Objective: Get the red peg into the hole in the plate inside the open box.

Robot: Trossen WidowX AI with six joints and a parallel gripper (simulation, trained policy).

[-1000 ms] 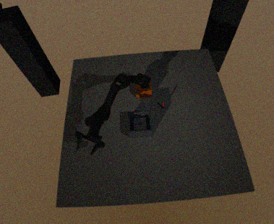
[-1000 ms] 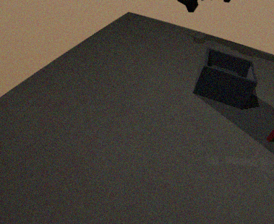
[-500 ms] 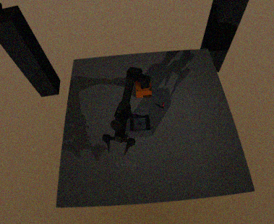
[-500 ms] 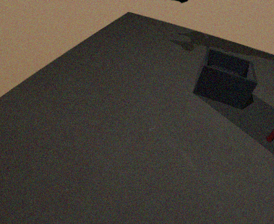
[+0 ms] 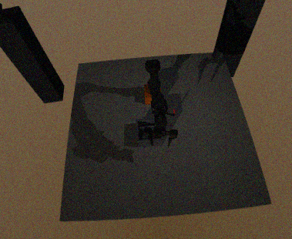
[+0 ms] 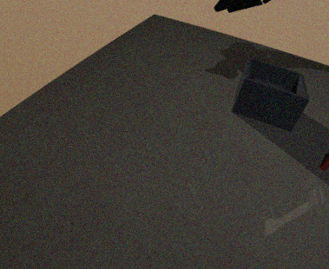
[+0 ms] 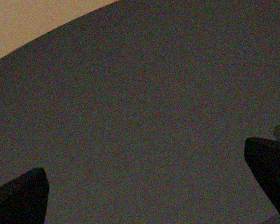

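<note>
Now: gripper tip 32 cm past the red peg, 19 cm above it and 15 cm to the right of it. Round my gripper tip: box 20 cm below, 18 cm behind, 5 cm to the right.
</note>
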